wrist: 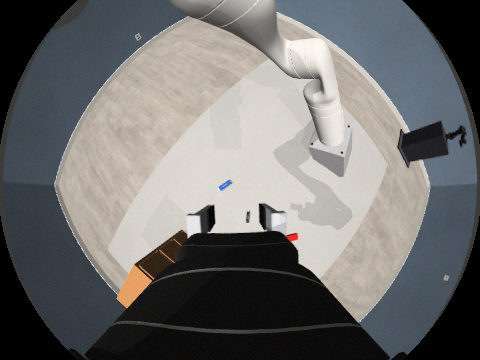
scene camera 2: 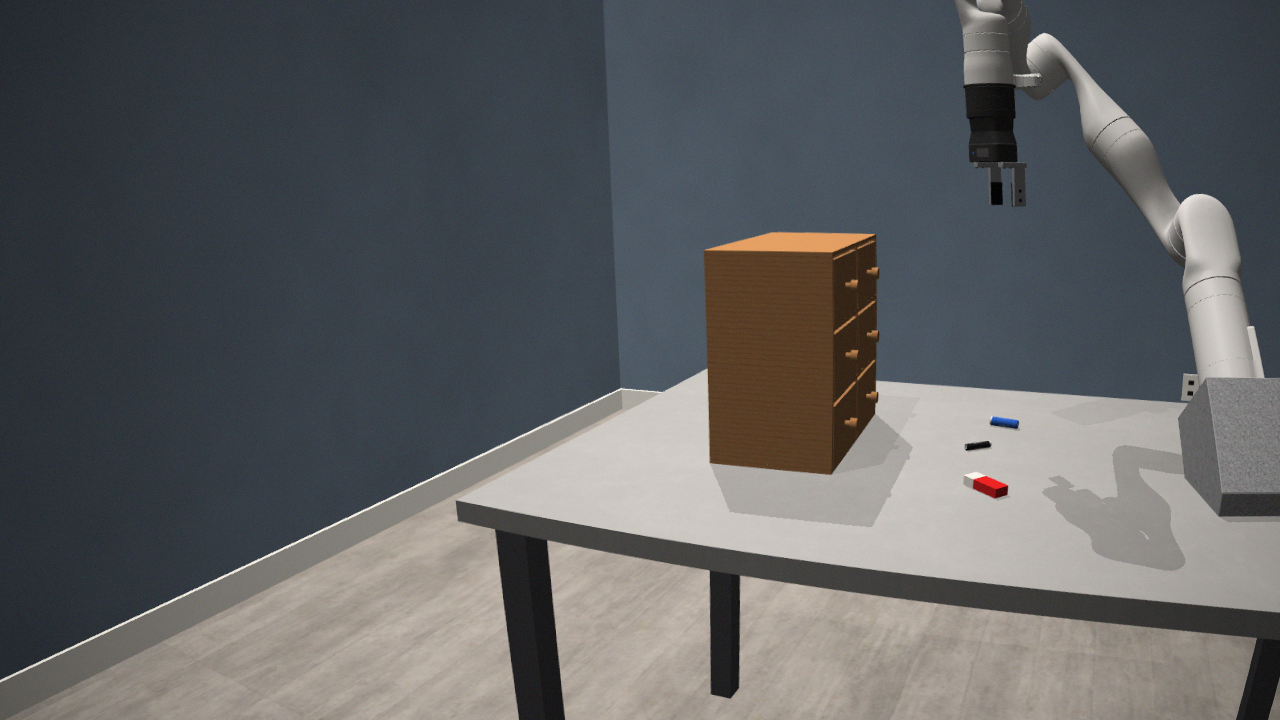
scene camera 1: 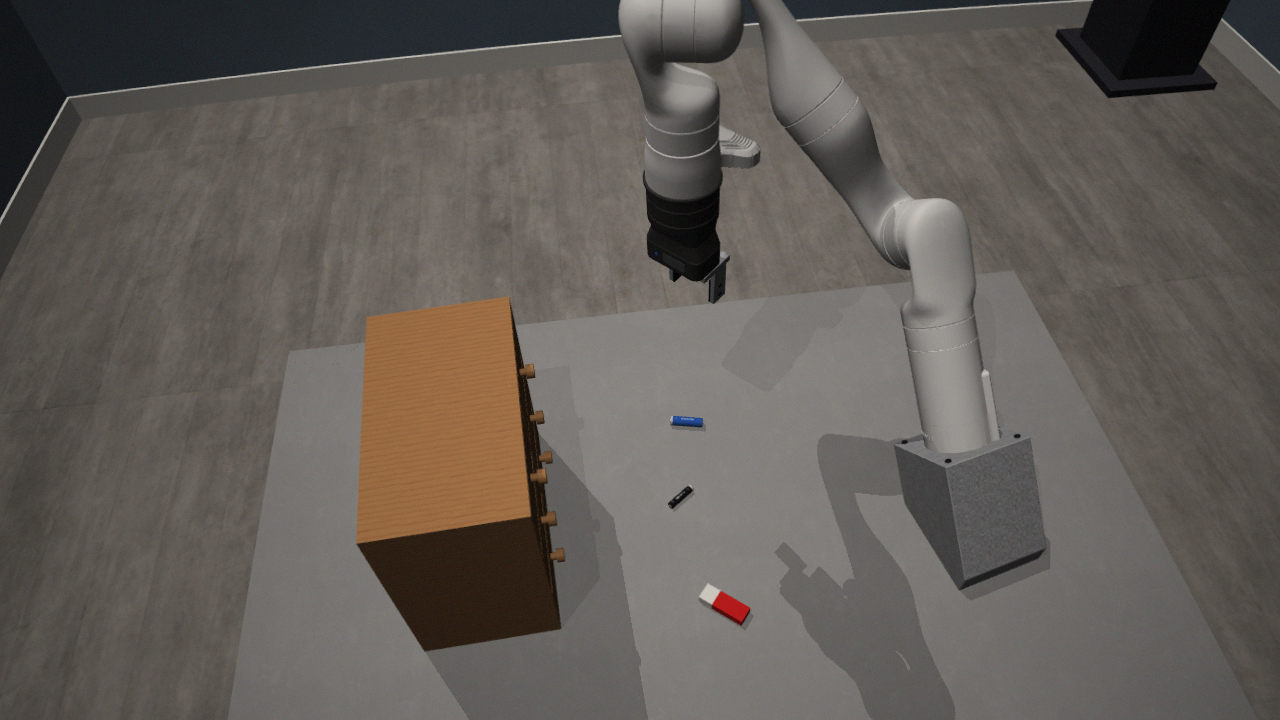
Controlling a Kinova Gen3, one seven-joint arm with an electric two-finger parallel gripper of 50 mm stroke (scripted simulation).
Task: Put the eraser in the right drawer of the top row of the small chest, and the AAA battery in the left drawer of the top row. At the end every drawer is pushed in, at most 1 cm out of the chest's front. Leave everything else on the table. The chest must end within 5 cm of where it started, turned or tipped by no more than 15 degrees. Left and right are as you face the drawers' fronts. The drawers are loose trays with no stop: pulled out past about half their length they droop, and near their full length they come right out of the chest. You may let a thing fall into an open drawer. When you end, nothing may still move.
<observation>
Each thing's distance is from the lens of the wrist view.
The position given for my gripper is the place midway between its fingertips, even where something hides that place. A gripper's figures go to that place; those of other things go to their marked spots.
my gripper (wrist: 236, 213): 18 cm
wooden chest (wrist: 137, 280): 37 cm
</observation>
